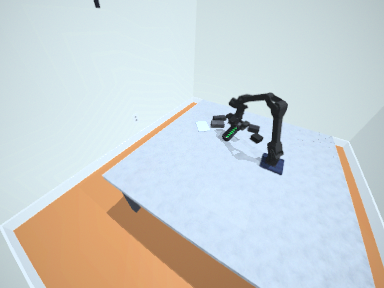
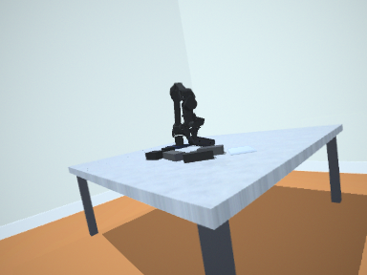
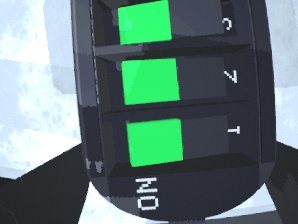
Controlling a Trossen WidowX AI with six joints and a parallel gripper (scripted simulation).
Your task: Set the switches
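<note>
My gripper tip is now 17 cm short of the block, 4 cm to the left of it and 4 cm above it. The rest, counted from my gripper tip: bar (3 cm ahead, 15 cm to the right, 4 cm below); then white sheet (27 cm ahead, 6 cm to the left, 6 cm below).
</note>
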